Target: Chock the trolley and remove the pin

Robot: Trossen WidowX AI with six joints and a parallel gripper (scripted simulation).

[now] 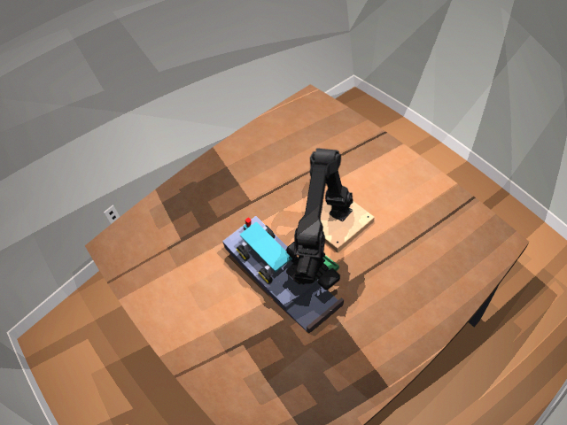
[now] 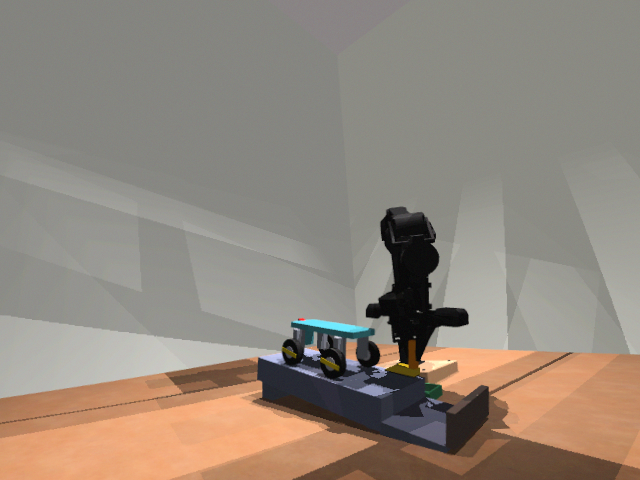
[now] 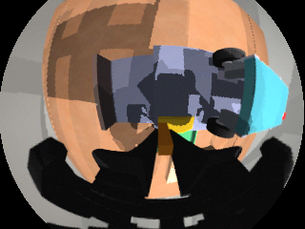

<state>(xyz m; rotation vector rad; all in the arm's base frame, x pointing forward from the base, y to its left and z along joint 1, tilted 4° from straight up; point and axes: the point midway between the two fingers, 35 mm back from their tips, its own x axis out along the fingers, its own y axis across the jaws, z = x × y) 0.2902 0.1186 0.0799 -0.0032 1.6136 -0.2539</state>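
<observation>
My gripper tip is now 17 cm to the left of the trolley, 3 cm short of it and 2 cm below it. Round my gripper tip: dark stop wall (10 cm to the left, 7 cm ahead, 6 cm below); yellow chock (2 cm to the right, 1 cm below); green tray (10 cm below, 8 cm behind, 4 cm to the right).
</observation>
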